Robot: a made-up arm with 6 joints. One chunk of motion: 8 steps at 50 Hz.
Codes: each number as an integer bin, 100 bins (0 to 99) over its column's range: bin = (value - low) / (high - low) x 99, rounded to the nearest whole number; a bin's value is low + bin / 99 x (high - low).
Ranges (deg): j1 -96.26..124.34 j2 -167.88..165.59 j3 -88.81..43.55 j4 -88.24..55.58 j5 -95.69..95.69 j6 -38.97..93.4
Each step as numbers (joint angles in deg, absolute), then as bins.
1 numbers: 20.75 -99.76 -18.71 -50.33 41.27 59.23
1 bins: 53 20 52 26 71 73
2 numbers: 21.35 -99.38 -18.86 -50.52 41.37 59.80
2 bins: 53 20 52 26 71 74
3 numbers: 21.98 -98.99 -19.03 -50.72 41.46 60.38
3 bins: 53 20 52 26 71 74
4 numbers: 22.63 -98.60 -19.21 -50.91 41.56 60.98
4 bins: 53 21 52 26 71 75
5 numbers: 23.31 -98.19 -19.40 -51.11 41.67 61.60
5 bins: 54 21 52 26 71 75
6 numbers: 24.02 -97.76 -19.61 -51.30 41.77 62.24
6 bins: 54 21 52 25 71 76
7 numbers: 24.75 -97.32 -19.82 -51.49 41.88 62.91
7 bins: 54 21 52 25 71 76
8 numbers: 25.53 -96.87 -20.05 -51.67 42.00 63.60
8 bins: 55 21 51 25 71 77
